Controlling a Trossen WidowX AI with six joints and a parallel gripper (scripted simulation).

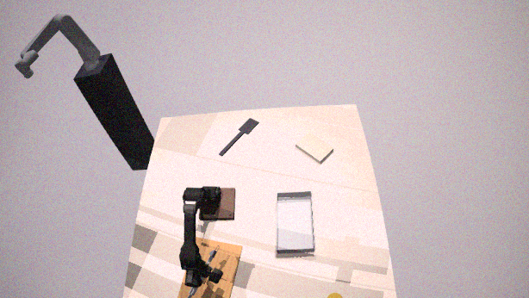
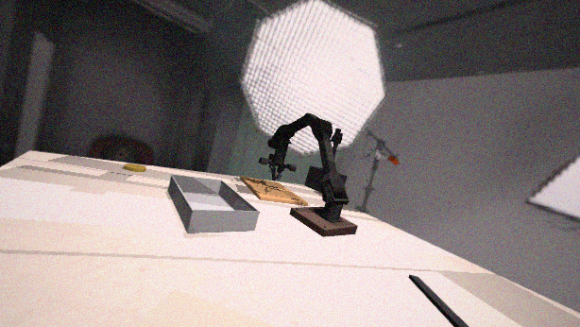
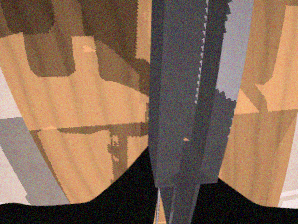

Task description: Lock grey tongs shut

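My gripper tip is now 50 mm above the wooden board. Also, from my gripper tip: grey roasting tin 410 mm ahead, 250 mm to the left, 30 mm below; then dark spatula 850 mm to the left, 130 mm ahead, 50 mm below; then yellow disc 560 mm ahead, 150 mm to the right, 50 mm below.
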